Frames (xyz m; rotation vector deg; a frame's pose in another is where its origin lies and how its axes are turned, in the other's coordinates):
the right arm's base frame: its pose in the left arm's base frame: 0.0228 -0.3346 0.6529 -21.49 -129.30 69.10
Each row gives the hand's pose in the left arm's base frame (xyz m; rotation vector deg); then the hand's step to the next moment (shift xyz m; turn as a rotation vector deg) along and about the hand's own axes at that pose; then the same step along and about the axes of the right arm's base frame.
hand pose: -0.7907 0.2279 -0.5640 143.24 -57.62 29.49
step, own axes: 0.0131 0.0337 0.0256 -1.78 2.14 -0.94
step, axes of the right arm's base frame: -0.0145 -0.0166 0.0384 2.53 -0.30 1.47
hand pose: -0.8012 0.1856 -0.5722 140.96 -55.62 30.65
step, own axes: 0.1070 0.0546 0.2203 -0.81 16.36 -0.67
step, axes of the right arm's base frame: -0.2006 -0.0225 0.1490 6.63 -9.01 11.99
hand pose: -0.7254 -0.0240 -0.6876 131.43 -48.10 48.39
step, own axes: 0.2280 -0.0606 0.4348 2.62 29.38 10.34
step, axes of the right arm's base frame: -0.4811 -0.0747 0.0874 0.54 -17.53 25.87
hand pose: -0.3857 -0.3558 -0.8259 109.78 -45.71 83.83
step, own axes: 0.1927 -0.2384 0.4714 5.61 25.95 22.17
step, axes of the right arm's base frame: -0.5023 -0.1818 -0.1755 -11.39 -21.59 24.50
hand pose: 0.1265 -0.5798 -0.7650 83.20 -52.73 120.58
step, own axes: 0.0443 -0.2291 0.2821 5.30 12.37 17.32
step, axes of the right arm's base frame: -0.2238 -0.1721 -0.2330 -9.24 -16.44 11.21
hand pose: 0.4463 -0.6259 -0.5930 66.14 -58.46 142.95
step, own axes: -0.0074 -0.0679 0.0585 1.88 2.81 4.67
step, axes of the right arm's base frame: -0.0325 -0.0401 -0.0737 -2.07 -4.73 2.56
